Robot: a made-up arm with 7 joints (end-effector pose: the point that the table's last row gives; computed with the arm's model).
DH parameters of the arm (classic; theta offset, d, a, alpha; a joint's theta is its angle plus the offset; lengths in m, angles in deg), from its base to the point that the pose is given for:
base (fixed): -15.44 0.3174 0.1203 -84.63
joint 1: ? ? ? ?
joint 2: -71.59 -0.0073 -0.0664 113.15
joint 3: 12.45 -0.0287 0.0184 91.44
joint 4: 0 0.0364 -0.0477 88.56
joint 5: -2.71 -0.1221 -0.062 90
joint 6: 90 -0.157 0.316 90
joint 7: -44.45 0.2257 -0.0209 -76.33
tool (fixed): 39.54 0.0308 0 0
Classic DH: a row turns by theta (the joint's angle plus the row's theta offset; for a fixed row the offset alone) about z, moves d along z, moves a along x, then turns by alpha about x.
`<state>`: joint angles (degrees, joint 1 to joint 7).
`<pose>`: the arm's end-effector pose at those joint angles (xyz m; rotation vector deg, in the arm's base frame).
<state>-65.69 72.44 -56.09 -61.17 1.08 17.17 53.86</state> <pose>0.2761 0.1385 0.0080 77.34 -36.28 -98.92</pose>
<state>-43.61 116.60 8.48 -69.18 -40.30 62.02 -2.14</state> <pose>0.5356 0.0439 0.1728 99.95 1.46 52.21</pose>
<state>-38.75 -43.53 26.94 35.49 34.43 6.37 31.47</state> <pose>0.1586 -0.2220 0.4078 12.38 -134.54 -7.62</pose>
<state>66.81 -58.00 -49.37 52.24 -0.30 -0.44 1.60</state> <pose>0.1680 0.0276 0.0452 102.29 -19.82 -51.20</pose>
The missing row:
joint 1: -61.2 0.06 -0.0271 115.42
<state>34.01 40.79 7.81 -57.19 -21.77 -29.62 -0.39</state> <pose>0.2001 0.0946 0.5779 -44.51 -36.02 70.80</pose>
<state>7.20 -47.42 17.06 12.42 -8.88 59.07 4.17</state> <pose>0.4355 -0.1162 0.5314 -3.70 -6.36 17.75</pose>
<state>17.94 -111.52 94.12 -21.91 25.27 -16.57 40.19</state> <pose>-0.1385 -0.0705 0.3086 12.28 37.48 -64.27</pose>
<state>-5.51 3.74 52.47 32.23 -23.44 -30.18 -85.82</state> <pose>-0.0867 -0.1505 0.2083 80.37 -35.88 -10.04</pose>
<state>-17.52 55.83 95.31 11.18 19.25 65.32 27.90</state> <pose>0.1824 0.3337 0.5192 -130.73 -34.54 5.60</pose>
